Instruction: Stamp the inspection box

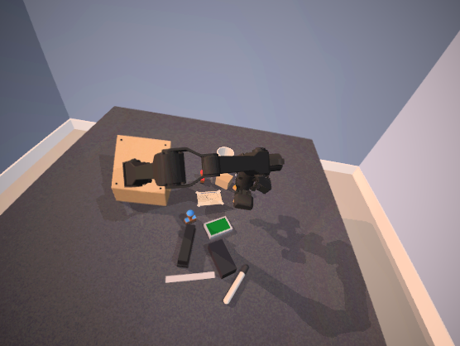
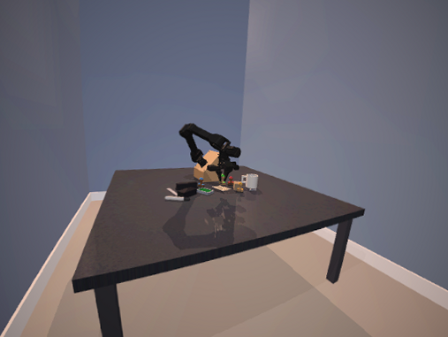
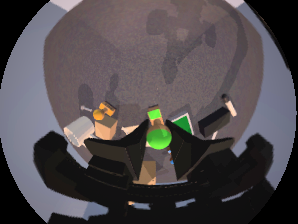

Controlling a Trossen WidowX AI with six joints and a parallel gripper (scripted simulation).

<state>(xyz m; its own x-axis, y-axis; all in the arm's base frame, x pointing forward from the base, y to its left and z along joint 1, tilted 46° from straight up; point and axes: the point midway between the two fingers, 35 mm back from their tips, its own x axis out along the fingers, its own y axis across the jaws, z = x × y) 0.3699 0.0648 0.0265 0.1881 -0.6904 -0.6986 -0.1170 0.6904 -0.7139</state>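
Right now the green ink pad is 9 cm to the right of my gripper tip, 8 cm below it and 5 cm behind it. From my gripper tip the other things lie so: white card 12 cm behind, 8 cm below, 4 cm to the left; then orange-knobbed stamp 13 cm to the left, 6 cm below, 2 cm behind; then green-knobbed stamp right at my gripper tip.
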